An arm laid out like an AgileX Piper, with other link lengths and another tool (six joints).
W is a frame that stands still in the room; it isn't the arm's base.
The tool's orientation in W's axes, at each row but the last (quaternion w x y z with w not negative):
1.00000, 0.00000, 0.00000, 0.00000
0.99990, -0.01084, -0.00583, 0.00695
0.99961, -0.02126, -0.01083, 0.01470
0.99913, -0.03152, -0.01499, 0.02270
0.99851, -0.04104, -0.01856, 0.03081
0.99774, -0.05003, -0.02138, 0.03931
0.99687, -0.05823, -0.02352, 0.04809
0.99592, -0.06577, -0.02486, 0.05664
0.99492, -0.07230, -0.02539, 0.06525
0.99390, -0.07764, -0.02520, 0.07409
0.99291, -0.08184, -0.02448, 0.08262
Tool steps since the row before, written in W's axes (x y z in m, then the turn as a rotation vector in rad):
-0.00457, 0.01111, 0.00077, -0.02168, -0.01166, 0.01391
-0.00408, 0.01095, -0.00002, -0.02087, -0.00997, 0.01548
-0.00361, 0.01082, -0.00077, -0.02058, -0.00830, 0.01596
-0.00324, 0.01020, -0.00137, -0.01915, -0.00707, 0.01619
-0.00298, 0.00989, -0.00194, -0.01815, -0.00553, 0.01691
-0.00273, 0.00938, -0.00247, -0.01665, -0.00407, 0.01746
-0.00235, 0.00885, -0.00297, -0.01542, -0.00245, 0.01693
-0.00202, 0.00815, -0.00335, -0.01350, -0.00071, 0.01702
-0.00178, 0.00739, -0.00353, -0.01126, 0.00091, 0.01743
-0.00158, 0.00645, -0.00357, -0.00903, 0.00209, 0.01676
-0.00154, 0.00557, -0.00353, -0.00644, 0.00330, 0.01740
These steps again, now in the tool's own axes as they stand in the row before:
-0.00457, 0.01111, 0.00077, -0.02168, -0.01166, 0.01391
-0.00393, 0.01100, 0.00026, -0.02083, -0.01002, 0.01551
-0.00330, 0.01094, -0.00023, -0.02048, -0.00838, 0.01605
-0.00280, 0.01040, -0.00063, -0.01899, -0.00723, 0.01631
-0.00242, 0.01018, -0.00101, -0.01787, -0.00582, 0.01711
-0.00206, 0.00976, -0.00141, -0.01624, -0.00454, 0.01773
-0.00159, 0.00932, -0.00182, -0.01487, -0.00299, 0.01733
-0.00120, 0.00870, -0.00216, -0.01276, -0.00150, 0.01753
-0.00092, 0.00799, -0.00234, -0.01031, -0.00025, 0.01803
-0.00072, 0.00709, -0.00245, -0.00796, 0.00069, 0.01741
-0.00070, 0.00625, -0.00250, -0.00518, 0.00134, 0.01807

